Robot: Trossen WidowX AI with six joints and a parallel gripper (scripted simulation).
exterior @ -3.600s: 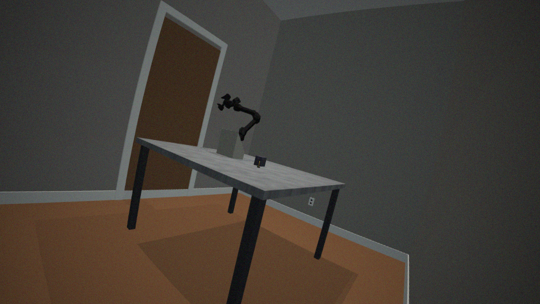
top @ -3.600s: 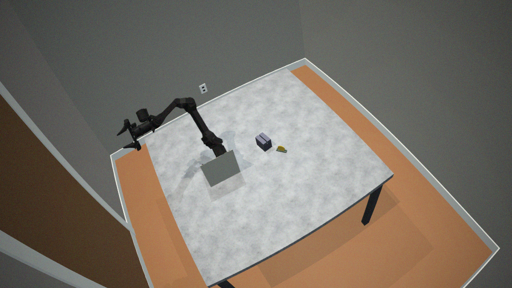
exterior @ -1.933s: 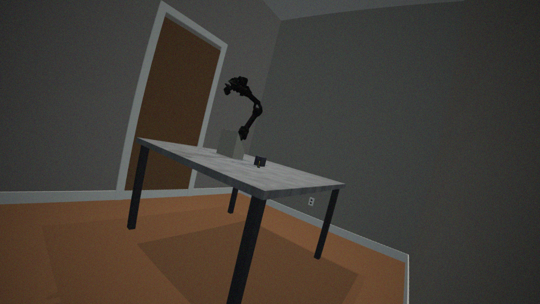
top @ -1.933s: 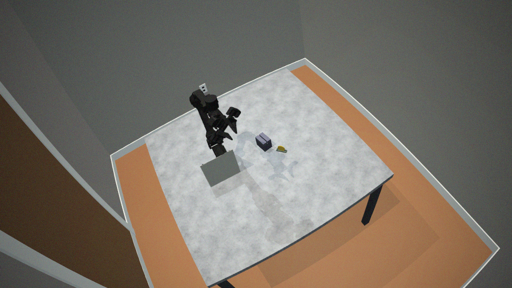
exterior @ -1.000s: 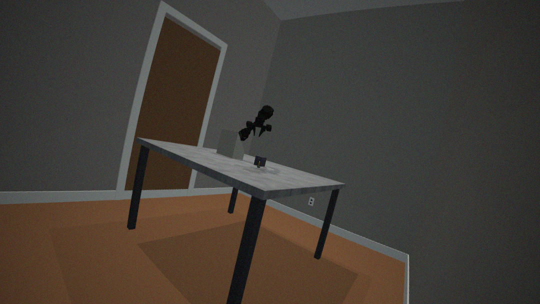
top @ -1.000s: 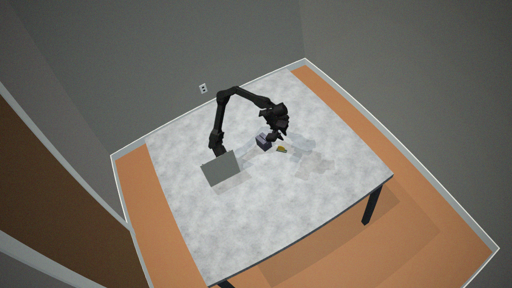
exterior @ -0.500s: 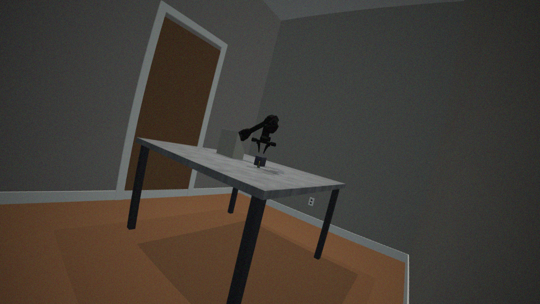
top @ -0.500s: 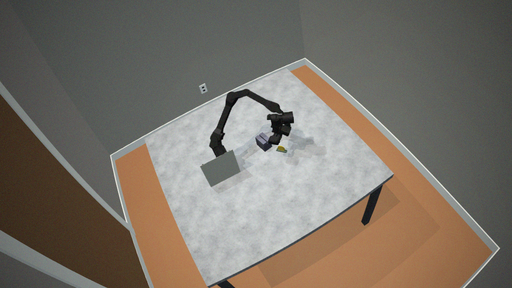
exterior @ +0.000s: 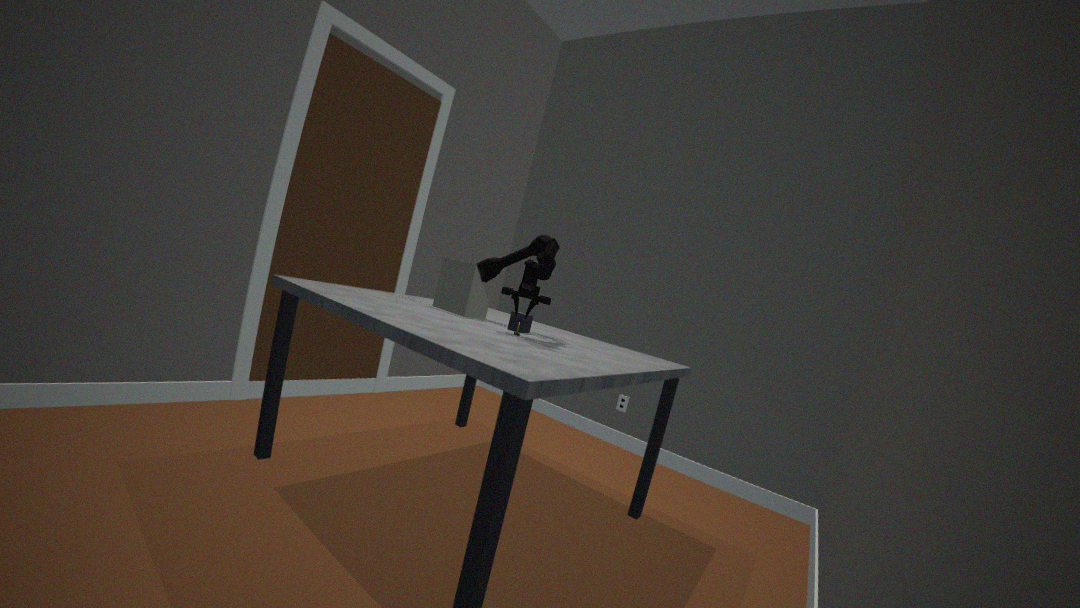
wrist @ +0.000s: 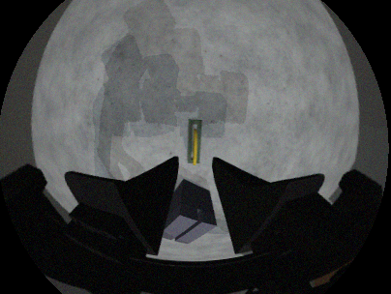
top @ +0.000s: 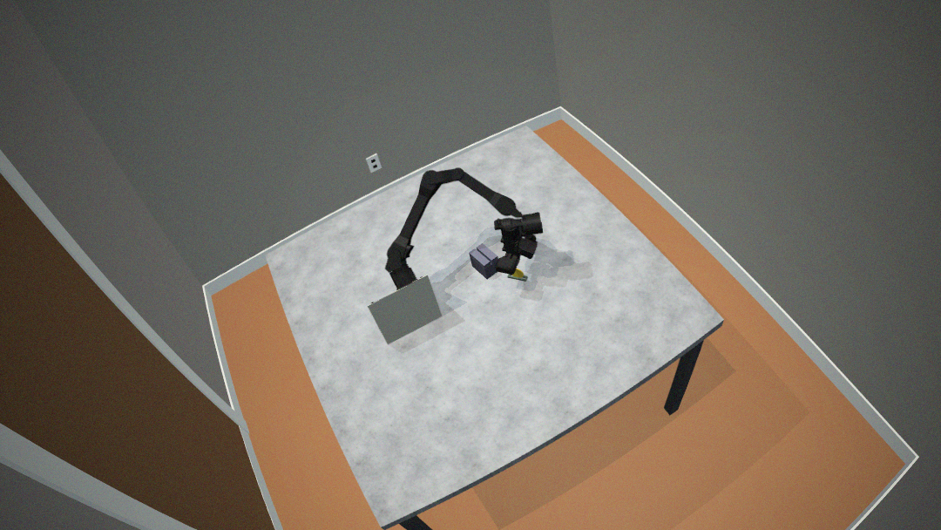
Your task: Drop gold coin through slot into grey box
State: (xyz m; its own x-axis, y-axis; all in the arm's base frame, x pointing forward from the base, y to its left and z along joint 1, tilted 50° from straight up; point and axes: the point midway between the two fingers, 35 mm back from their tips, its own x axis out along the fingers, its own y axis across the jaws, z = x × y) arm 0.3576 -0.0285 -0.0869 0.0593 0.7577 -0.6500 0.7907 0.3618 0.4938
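The coin is 4 cm below my gripper tip.
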